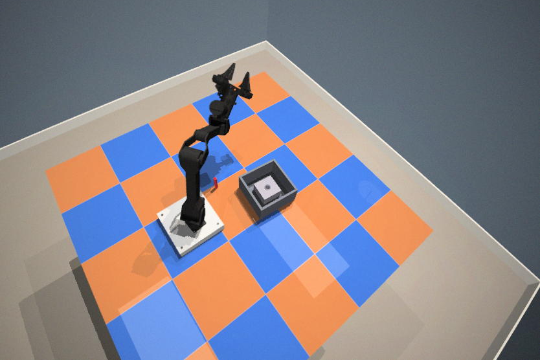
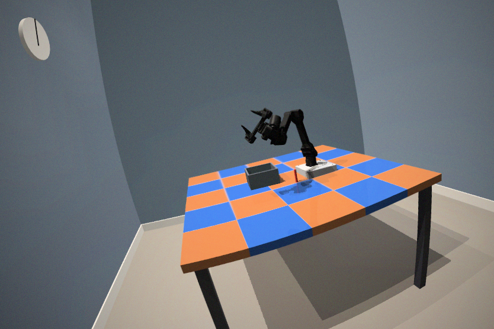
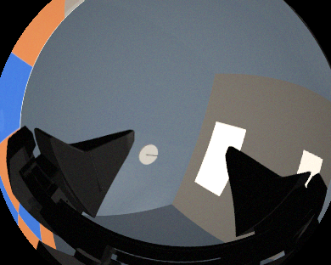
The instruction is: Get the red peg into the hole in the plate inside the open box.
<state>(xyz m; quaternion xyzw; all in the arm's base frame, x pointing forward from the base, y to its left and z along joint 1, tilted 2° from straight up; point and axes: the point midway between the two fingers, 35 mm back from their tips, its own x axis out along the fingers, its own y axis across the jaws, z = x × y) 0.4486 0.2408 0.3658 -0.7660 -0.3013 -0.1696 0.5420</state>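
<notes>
Now: the red peg 410 mm below my gripper tip, 280 mm behind it and 150 mm to the right of it. The rest, counted from my gripper tip: grey box: 420 mm below, 330 mm to the right, 130 mm behind.
</notes>
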